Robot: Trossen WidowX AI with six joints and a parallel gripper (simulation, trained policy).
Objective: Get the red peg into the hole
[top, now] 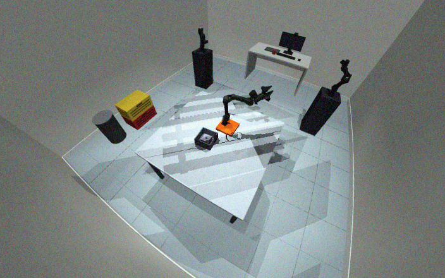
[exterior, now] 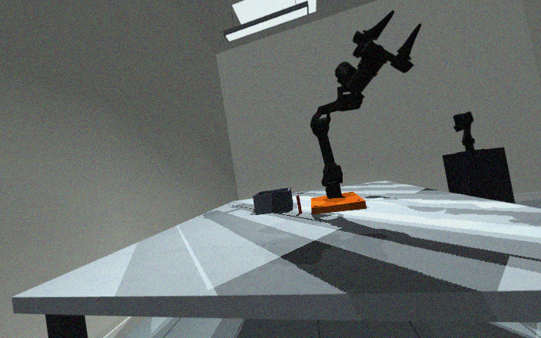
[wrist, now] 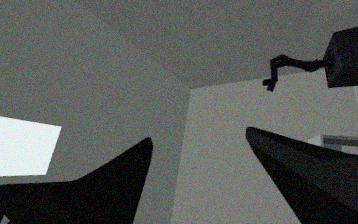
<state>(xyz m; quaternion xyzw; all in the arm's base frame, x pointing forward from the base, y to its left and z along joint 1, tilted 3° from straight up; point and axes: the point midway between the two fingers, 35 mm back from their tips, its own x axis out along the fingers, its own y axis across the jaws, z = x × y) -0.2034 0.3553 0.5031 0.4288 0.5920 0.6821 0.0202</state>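
The thin red peg is 51 cm below my gripper tip, 38 cm ahead of it and 28 cm to the right of it. The rest, counted from my gripper tip: pale plate (52 cm ahead, 50 cm below, 45 cm to the right); dark box (52 cm below, 52 cm ahead, 45 cm to the right).
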